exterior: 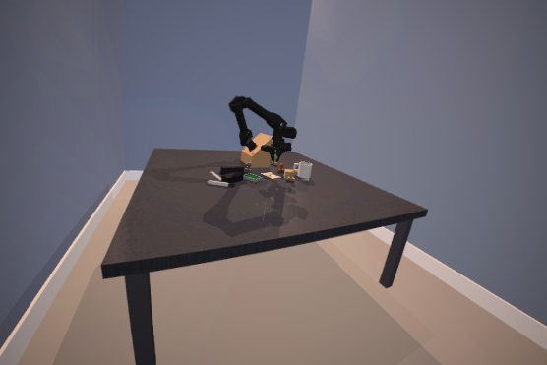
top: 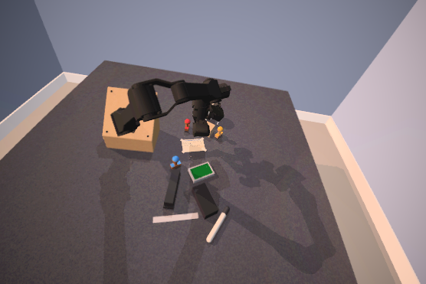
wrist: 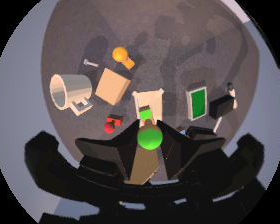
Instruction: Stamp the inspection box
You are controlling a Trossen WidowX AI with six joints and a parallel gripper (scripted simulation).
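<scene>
My gripper tip is now 9 cm above the white card, 1 cm to the left of it and 1 cm past it. Also, from my gripper tip: cardboard box 9 cm to the left, 7 cm below, 3 cm ahead; red-knobbed stamp 7 cm to the left, 7 cm below, 7 cm behind; green-knobbed stamp right at my gripper tip.
</scene>
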